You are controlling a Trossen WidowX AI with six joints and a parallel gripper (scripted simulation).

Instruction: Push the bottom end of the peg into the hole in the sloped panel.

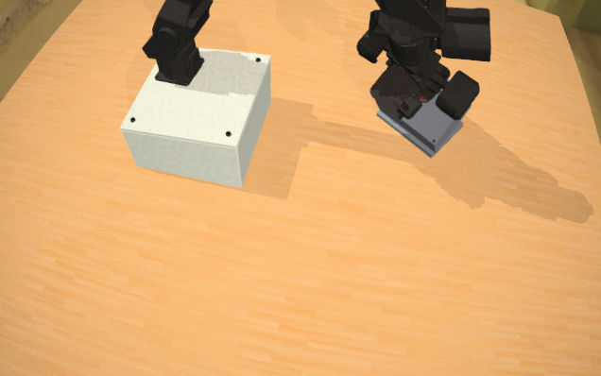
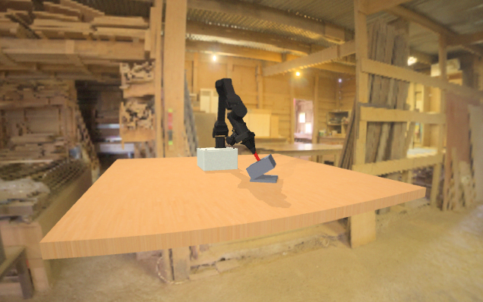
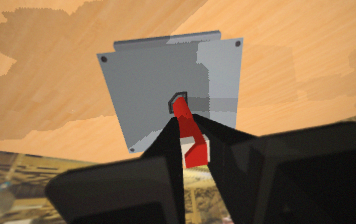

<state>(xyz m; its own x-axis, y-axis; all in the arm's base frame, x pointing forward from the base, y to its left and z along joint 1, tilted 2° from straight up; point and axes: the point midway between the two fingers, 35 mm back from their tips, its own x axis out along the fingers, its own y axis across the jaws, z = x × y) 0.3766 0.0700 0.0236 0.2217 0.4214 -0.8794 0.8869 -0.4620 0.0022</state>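
Right now the red peg is 10 mm to the right of my gripper tip and 20 mm above it. The rest, counted from my gripper tip: grey foot plate: 20 mm ahead, 40 mm to the left, 110 mm below; then grey sloped panel: 20 mm ahead, 30 mm to the left, 60 mm below.
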